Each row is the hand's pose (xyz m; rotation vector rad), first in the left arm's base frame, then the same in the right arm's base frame.
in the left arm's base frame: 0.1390 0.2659 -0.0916 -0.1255 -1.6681 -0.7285
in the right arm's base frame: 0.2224 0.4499 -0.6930 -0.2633 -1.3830 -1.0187
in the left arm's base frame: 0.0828 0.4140 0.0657 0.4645 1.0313 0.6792
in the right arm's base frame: 0.2367 0.5694 -0.5050 0.8317 1.0935 0.5205
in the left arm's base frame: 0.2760 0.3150 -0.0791 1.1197 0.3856 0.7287
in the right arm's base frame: 0.3672 0.4643 -0.7051 1.4066 0.3579 0.4386
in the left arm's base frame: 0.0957 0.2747 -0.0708 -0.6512 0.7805 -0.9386
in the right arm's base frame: 0.1875 0.4632 -0.6615 -0.4998 1.1469 -1.0072
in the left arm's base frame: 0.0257 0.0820 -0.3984 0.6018 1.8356 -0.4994
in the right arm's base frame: 0.0101 0.3651 -0.9906 0.9403 2.0413 -0.5688
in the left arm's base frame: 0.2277 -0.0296 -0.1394 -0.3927 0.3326 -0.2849
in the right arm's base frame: 0.2214 0.1595 -0.8077 -0.1917 0.6165 -0.4451
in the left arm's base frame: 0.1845 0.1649 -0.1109 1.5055 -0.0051 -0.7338
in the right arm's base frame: 0.2359 0.3480 -0.7386 1.6187 0.0478 -1.1158
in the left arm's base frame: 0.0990 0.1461 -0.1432 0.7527 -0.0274 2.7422
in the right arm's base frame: 0.1439 0.3555 -0.7527 1.0210 -0.3198 2.4395
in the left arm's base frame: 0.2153 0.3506 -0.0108 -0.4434 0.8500 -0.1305
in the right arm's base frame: 0.3317 0.4967 -0.6196 -0.1729 1.1166 -0.2248
